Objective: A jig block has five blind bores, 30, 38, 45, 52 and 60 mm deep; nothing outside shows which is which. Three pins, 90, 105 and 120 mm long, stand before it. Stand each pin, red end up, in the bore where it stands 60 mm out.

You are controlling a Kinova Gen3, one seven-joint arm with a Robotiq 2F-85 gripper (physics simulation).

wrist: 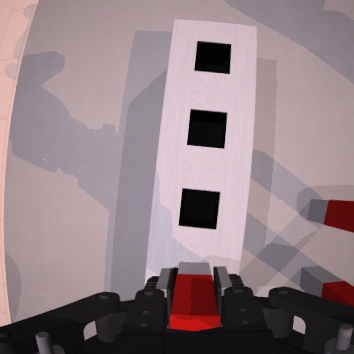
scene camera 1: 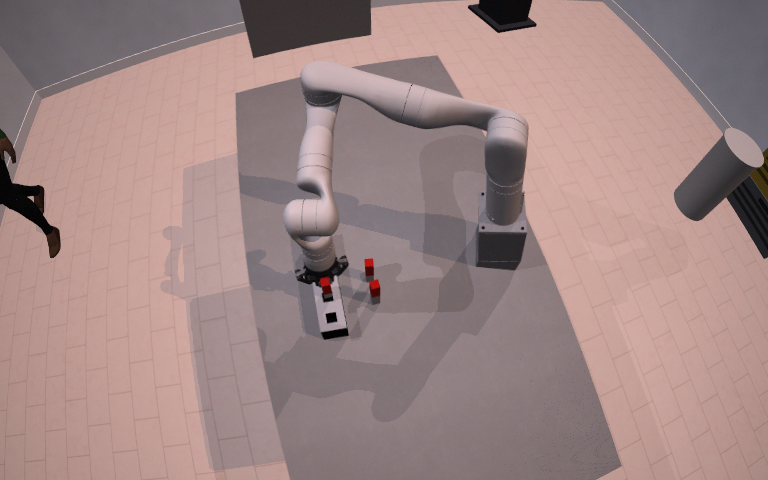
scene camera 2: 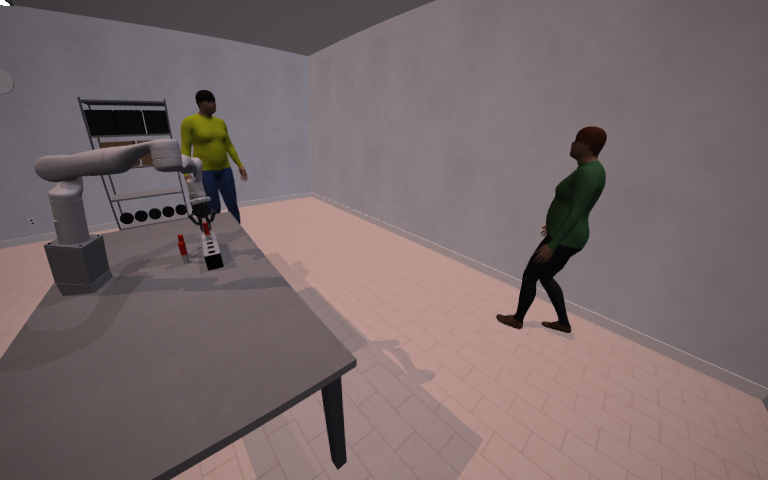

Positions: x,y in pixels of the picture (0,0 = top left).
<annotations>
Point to a jig block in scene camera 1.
331,316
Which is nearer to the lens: the jig block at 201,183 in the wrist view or the pin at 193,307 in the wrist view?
The pin.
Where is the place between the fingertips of my gripper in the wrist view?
193,282
</annotations>
